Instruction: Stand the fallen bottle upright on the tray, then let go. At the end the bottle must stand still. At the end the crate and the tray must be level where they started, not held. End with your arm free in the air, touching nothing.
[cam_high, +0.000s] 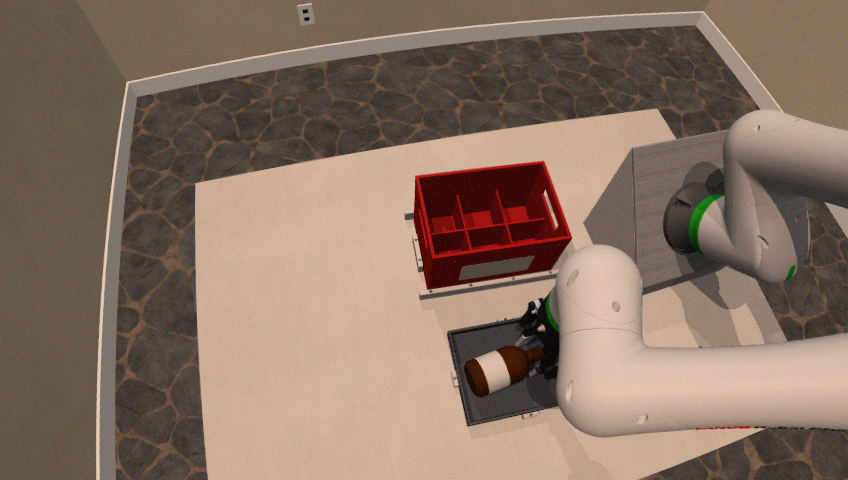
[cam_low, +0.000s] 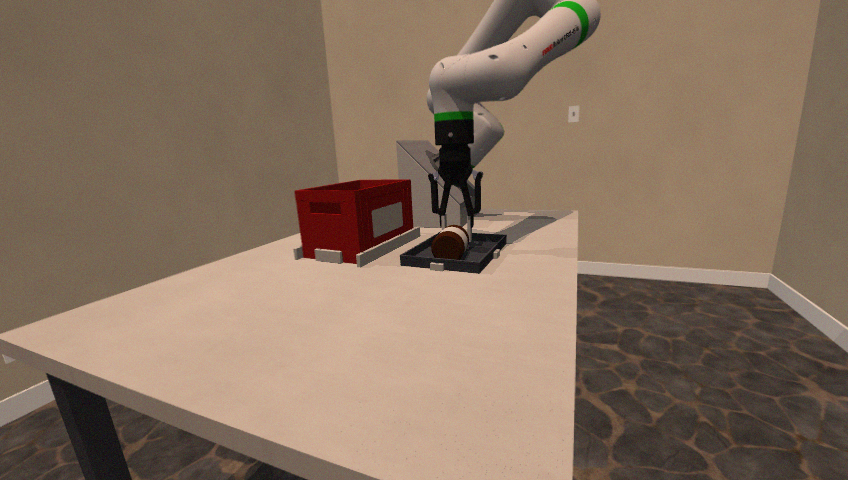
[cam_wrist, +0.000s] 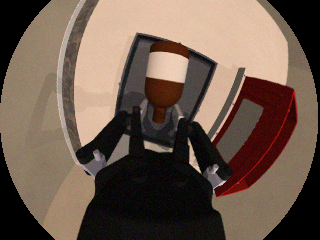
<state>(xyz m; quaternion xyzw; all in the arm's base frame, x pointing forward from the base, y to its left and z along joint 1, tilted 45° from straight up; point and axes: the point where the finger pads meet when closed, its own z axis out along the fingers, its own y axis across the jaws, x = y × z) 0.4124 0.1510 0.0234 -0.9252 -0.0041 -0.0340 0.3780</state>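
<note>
My gripper is now 5 cm above the dark grey tray and 2 cm short of it. Also, from my hand: red crate: 27 cm to the right, 2 cm above, 1 cm behind; brown bottle: 5 cm ahead, 2 cm below.
</note>
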